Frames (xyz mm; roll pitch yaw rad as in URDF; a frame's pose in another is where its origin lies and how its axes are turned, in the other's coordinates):
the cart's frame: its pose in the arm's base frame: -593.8 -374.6 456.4 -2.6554 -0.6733 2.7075
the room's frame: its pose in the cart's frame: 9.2 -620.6 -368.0 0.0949 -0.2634 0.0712
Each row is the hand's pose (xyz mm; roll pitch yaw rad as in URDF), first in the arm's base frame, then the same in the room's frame.
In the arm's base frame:
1: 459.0 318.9 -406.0 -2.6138 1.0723 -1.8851
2: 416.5 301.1 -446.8 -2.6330 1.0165 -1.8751
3: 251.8 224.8 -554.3 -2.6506 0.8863 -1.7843
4: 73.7 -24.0 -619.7 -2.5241 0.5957 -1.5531
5: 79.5 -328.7 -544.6 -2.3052 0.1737 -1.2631
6: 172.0 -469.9 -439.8 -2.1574 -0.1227 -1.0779
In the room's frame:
1: -884.8 1785.8 171.0 2.3000 -1.1906 3.1011
2: -870.4 1785.5 230.9 2.1315 -1.1927 -3.0307
3: -797.0 1753.2 426.0 1.7588 -1.1233 -2.7245
4: -752.3 1549.4 659.1 1.4738 -0.8302 -2.4226
5: -828.2 1249.2 710.9 1.5156 -0.3403 -2.3084
6: -912.7 1086.1 635.1 1.6520 0.0067 -2.2689

